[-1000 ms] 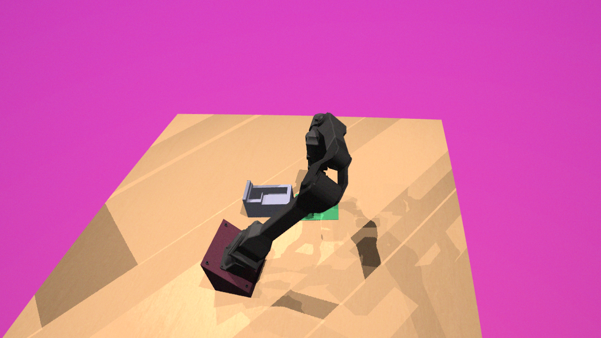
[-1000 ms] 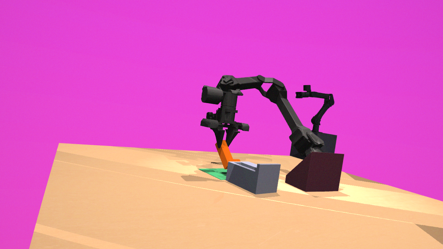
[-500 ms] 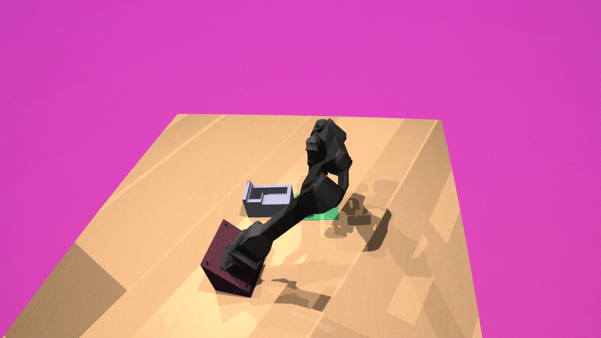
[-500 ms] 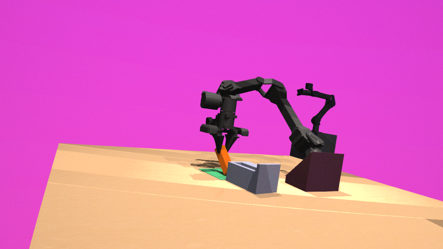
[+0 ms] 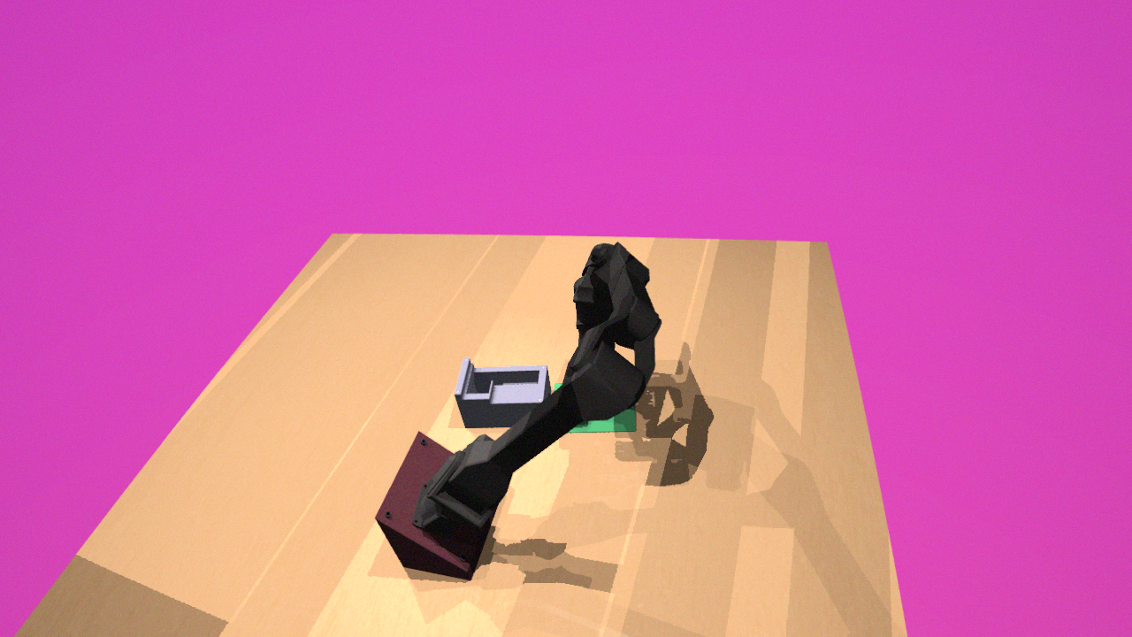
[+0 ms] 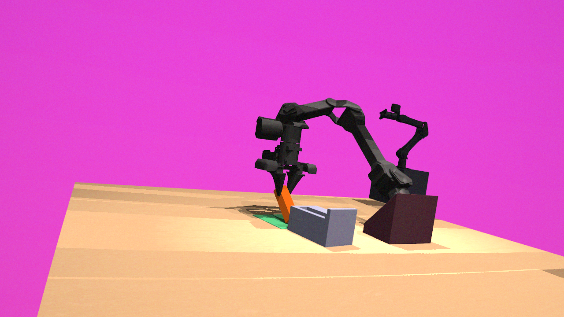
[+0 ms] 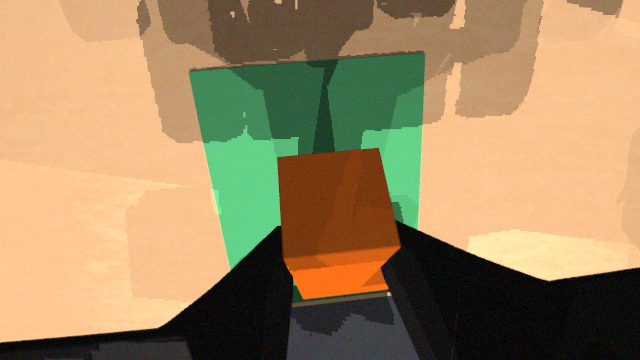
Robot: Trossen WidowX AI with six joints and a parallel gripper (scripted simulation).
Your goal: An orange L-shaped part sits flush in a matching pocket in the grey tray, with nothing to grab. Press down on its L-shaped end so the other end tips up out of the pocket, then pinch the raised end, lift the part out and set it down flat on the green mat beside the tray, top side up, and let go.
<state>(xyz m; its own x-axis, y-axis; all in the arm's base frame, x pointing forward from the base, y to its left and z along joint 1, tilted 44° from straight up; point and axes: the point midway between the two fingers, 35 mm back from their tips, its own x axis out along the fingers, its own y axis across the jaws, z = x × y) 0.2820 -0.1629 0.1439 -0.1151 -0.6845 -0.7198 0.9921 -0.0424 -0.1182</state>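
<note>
The orange L-shaped part lies 3 cm to the left of my gripper tip, 3 cm below it and 2 cm behind it. Also, from my gripper tip: green mat: 9 cm below, 2 cm to the left.
</note>
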